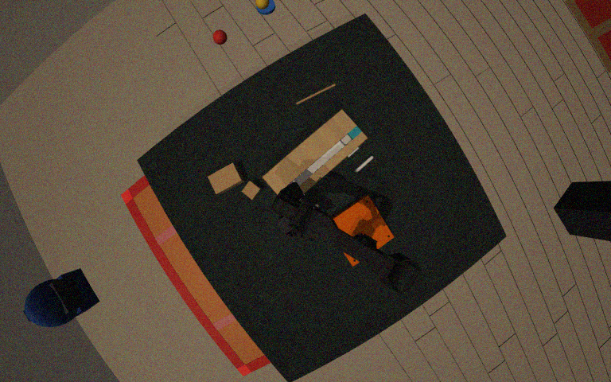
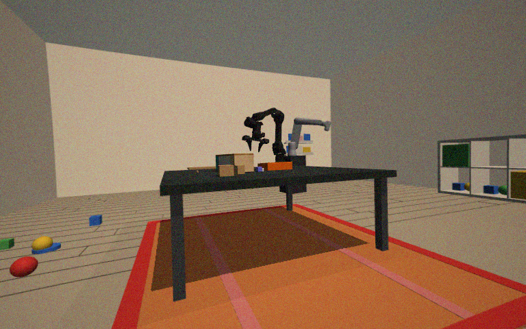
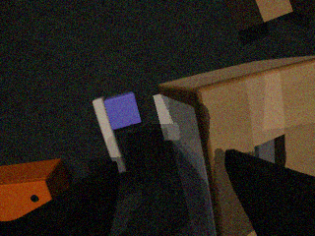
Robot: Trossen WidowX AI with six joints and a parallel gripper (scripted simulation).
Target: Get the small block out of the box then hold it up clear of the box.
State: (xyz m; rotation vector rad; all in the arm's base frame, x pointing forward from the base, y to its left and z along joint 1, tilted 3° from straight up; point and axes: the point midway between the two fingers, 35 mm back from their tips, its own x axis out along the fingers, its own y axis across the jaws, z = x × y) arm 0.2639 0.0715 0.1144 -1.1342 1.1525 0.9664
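Now: the purple block 120 mm below my gripper tip, 20 mm to the left of it and 20 mm behind it. From my gripper tip the other things lie so: box: 160 mm to the right, 80 mm below, 50 mm ahead; thin stick: 370 mm to the right, 300 mm ahead, 140 mm below.
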